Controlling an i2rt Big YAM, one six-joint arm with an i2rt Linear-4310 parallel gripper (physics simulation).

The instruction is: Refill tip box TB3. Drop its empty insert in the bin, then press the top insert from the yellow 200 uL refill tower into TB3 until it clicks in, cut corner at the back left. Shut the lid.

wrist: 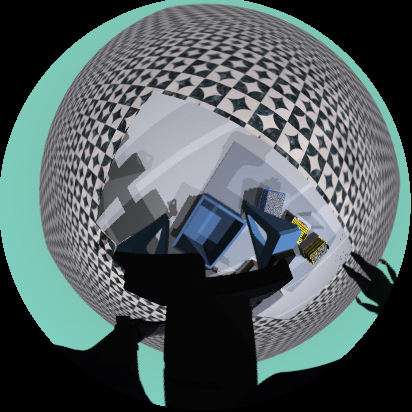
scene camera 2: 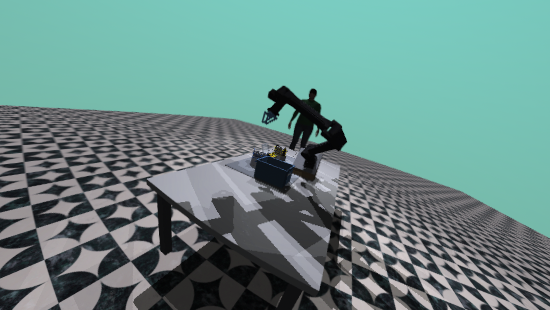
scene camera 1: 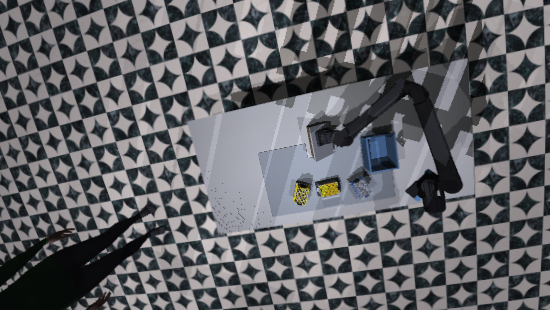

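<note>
A yellow-and-black layered block, apparently the yellow refill tower, stands leftmost of three items in scene camera 1. A box with a yellow top is in the middle, and a blue-edged, speckled grey item is on the right. No labels are readable, so I cannot tell which is TB3, nor see the insert or its cut corner. The blue bin looks empty. My gripper is open and empty, high above the table, beyond the bin's right side in scene camera 1.
The items stand on a grey-blue mat on the white table. The arm's base stands on a block behind the mat, left of the bin. A person stands off the table. The arm arches over the table's right part in scene camera 1.
</note>
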